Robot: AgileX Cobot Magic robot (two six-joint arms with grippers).
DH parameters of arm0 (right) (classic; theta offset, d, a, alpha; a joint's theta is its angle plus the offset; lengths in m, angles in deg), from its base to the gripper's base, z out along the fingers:
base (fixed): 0 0 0 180
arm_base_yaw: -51.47 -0.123 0 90
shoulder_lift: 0.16 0 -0.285 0
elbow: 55.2 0 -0.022 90
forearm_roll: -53.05 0.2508 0 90
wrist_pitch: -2.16 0 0.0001 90
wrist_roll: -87 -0.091 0 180
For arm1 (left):
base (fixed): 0 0 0 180
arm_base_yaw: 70.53 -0.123 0 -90
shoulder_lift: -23.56 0 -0.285 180
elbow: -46.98 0 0.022 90
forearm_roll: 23.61 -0.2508 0 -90
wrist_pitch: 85.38 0 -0.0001 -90
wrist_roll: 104.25 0.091 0 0
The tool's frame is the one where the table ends.
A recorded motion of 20 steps. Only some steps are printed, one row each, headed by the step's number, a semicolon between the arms.
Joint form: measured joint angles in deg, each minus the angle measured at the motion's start. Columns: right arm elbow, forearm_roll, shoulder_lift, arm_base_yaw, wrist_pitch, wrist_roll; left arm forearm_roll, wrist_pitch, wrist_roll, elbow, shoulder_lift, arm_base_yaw.
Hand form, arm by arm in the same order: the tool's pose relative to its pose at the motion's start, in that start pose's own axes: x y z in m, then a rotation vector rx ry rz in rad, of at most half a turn. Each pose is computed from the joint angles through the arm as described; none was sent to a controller.
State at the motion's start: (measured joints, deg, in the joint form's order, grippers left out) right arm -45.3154 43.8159 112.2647 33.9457 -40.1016 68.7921; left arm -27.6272 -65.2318 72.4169 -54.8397 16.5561 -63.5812
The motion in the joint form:
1: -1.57 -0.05 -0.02 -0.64 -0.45 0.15; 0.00 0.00 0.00 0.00 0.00 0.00
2: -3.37 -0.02 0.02 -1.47 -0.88 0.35; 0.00 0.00 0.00 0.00 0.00 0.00
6: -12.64 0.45 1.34 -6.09 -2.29 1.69; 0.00 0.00 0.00 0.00 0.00 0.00
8: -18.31 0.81 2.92 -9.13 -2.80 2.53; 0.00 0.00 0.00 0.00 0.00 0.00
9: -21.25 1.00 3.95 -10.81 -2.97 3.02; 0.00 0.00 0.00 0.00 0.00 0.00
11: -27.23 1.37 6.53 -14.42 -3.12 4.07; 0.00 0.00 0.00 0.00 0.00 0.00
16: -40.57 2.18 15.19 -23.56 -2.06 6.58; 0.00 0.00 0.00 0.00 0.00 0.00
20: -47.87 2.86 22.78 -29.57 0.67 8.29; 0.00 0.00 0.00 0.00 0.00 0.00
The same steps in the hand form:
1: -0.0057 0.0045 -0.0056 -0.0057 -0.0203 -0.0109; 0.0000 0.0000 0.0000 0.0000 0.0000 0.0000
2: -0.0120 0.0106 -0.0120 -0.0142 -0.0436 -0.0244; 0.0000 0.0000 0.0000 0.0000 0.0000 0.0000
6: -0.0399 0.0466 -0.0409 -0.0682 -0.1564 -0.1018; 0.0000 0.0000 0.0000 0.0000 0.0000 0.0000
8: -0.0532 0.0720 -0.0556 -0.1057 -0.2171 -0.1526; 0.0000 0.0000 0.0000 0.0000 0.0000 0.0000
9: -0.0588 0.0864 -0.0623 -0.1263 -0.2464 -0.1816; 0.0000 0.0000 0.0000 0.0000 0.0000 0.0000
11: -0.0673 0.1185 -0.0733 -0.1702 -0.3008 -0.2450; 0.0000 0.0000 0.0000 0.0000 0.0000 0.0000
16: -0.0693 0.2057 -0.0793 -0.2775 -0.3952 -0.4092; 0.0000 0.0000 0.0000 0.0000 0.0000 0.0000
20: -0.0548 0.2683 -0.0619 -0.3490 -0.4327 -0.5212; 0.0000 0.0000 0.0000 0.0000 0.0000 0.0000

